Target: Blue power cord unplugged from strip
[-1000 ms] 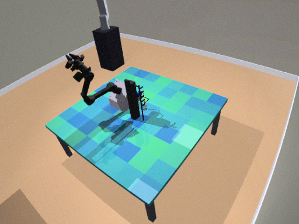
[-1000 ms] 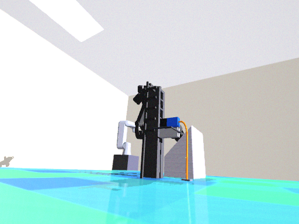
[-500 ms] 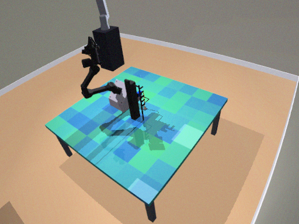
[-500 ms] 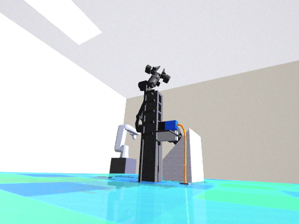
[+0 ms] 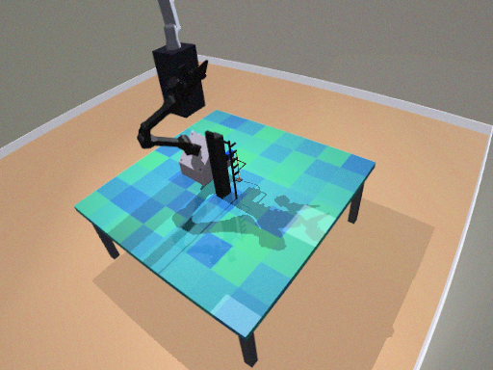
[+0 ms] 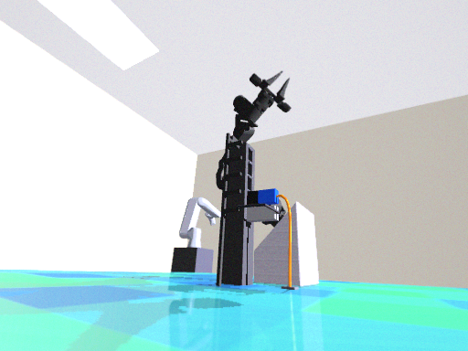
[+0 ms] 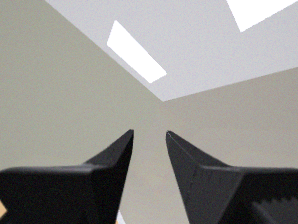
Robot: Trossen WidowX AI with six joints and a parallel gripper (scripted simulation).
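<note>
Right now my gripper tip is 48 cm above the blue plug, 10 cm short of it and 6 cm to the left of it.
</note>
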